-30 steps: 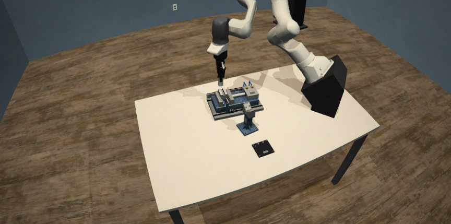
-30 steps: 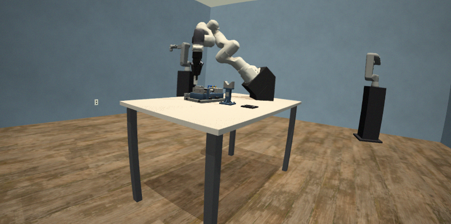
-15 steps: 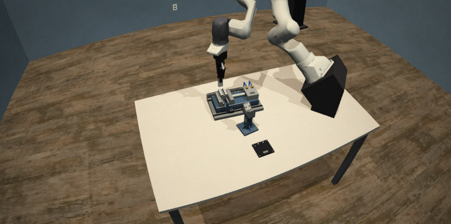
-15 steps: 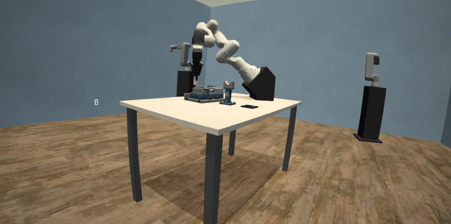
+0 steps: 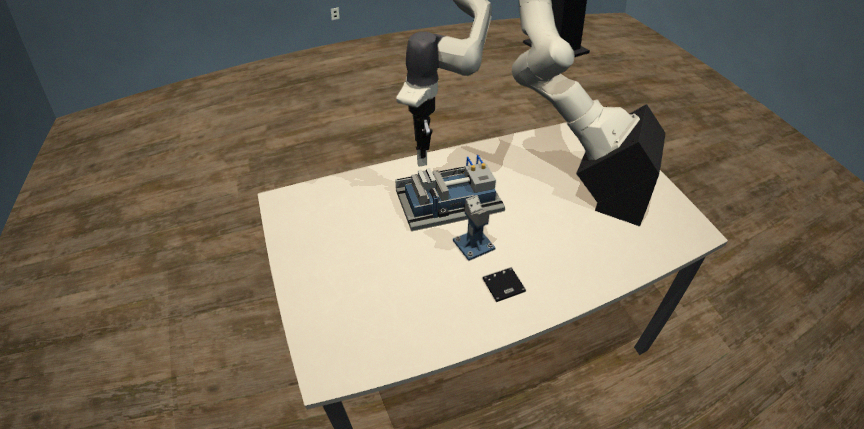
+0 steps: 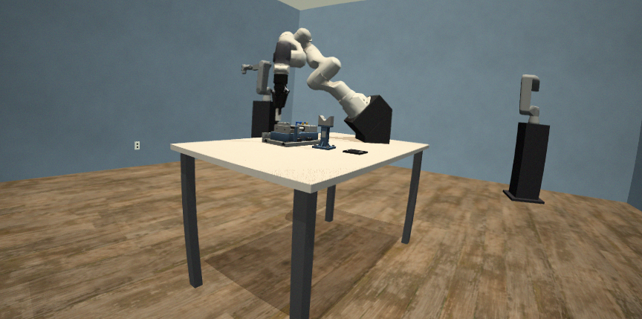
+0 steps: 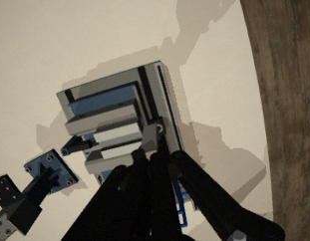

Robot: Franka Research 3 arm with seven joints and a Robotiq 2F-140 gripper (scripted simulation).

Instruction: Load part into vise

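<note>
My gripper is now 10 mm short of the part, 40 mm to the right of it and 50 mm above it. Also, from my hand: black infeed plate 30 mm ahead, 440 mm to the left, 140 mm below; then vise 50 mm behind, 80 mm to the left, 110 mm below; then air cylinder 140 mm behind, 110 mm to the left, 70 mm below.
</note>
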